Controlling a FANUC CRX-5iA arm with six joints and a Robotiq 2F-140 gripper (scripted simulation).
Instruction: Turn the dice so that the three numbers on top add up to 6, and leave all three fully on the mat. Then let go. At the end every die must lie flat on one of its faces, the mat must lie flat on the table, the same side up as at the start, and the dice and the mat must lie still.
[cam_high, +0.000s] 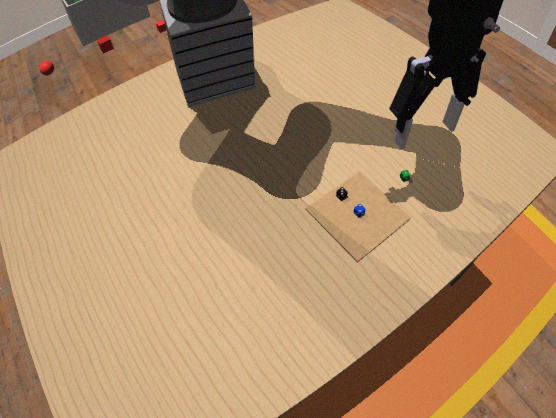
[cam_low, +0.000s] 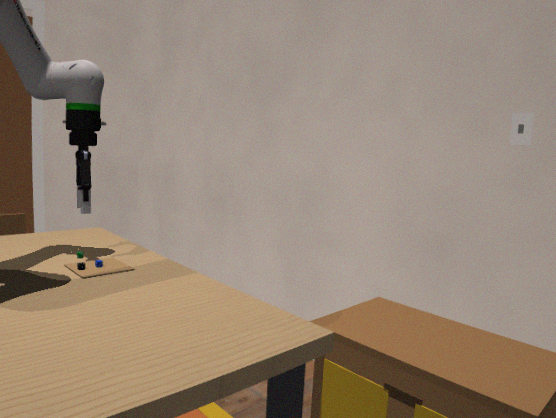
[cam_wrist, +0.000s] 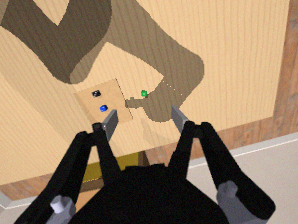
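Now: hand 1 cm past the green die and 15 cm above it. From my hand the other things lie so: blue die (13 cm to the right, 15 cm below); then tan mat (13 cm to the right, 16 cm below); then black die (5 cm behind, 13 cm to the right, 15 cm below).
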